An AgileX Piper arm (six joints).
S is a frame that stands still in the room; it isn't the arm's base.
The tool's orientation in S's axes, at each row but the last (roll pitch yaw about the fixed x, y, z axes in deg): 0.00 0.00 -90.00; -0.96 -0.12 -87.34; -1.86 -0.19 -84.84; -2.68 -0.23 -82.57; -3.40 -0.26 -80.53; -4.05 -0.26 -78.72
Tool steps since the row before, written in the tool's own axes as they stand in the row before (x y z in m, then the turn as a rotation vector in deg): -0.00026 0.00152 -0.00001 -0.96 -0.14 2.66; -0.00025 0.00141 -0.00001 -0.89 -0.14 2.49; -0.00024 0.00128 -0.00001 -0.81 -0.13 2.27; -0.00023 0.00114 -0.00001 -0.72 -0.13 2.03; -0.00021 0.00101 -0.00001 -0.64 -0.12 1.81; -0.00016 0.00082 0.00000 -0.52 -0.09 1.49
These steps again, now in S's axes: 0.00152 0.00026 -0.00001 -0.14 0.96 2.66; 0.00140 0.00032 -0.00003 -0.14 0.89 2.49; 0.00125 0.00035 -0.00005 -0.13 0.81 2.27; 0.00110 0.00038 -0.00006 -0.13 0.72 2.03; 0.00096 0.00037 -0.00007 -0.12 0.64 1.81; 0.00077 0.00032 -0.00006 -0.09 0.52 1.49
